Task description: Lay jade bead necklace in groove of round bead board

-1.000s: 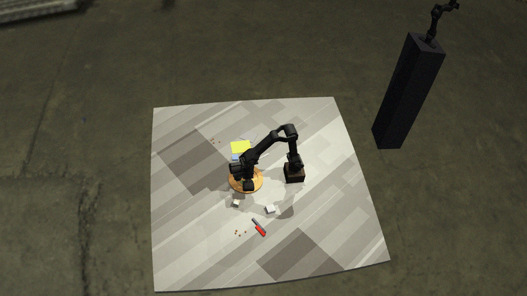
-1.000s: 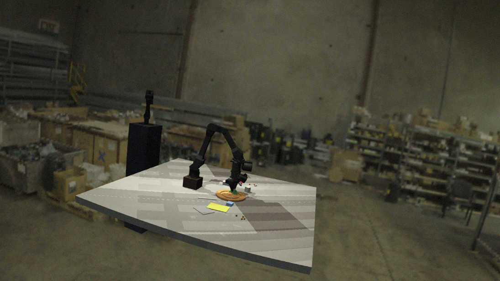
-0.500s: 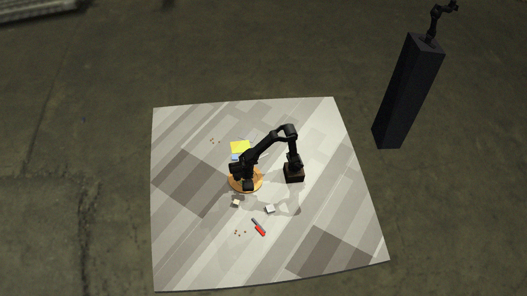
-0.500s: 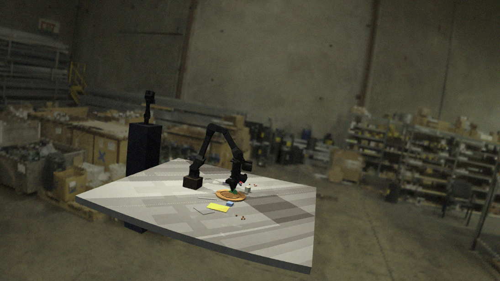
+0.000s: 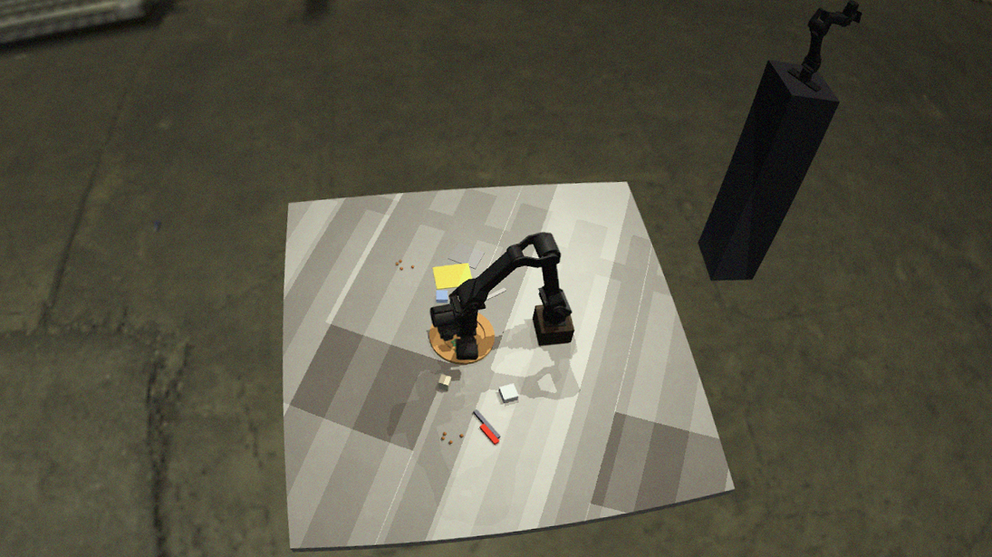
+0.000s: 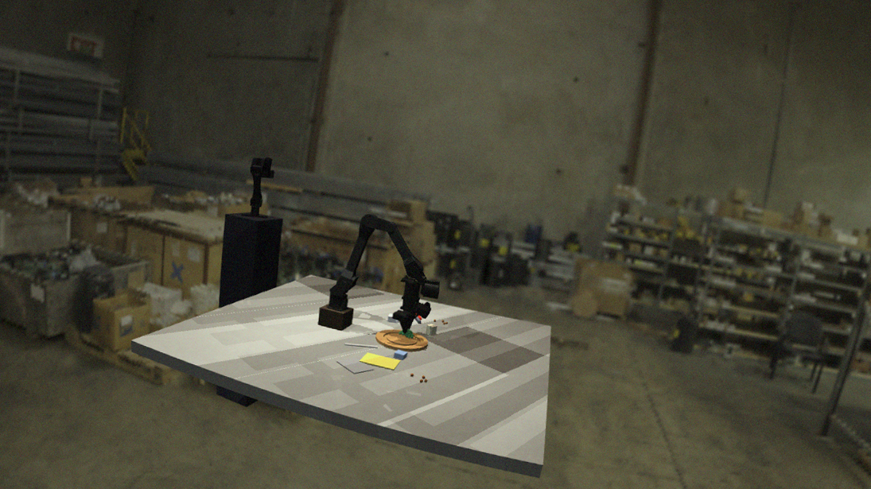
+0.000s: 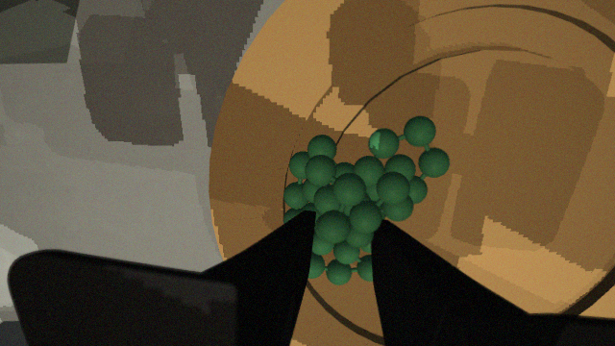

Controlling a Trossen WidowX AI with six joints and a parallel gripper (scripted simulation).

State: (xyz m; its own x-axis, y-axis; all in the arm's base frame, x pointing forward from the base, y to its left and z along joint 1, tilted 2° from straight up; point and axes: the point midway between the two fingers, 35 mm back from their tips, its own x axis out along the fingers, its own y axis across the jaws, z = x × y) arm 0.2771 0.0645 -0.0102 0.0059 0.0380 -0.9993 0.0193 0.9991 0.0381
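The cream cube lies 12 cm to the left of my gripper tip and 7 cm ahead of it. From my gripper tip the other things lie so: red-handled tool (28 cm to the left, 5 cm behind, 2 cm below); white strip (20 cm to the right, 10 cm behind, 2 cm below); blue block (20 cm to the right, 6 cm ahead, 1 cm below).
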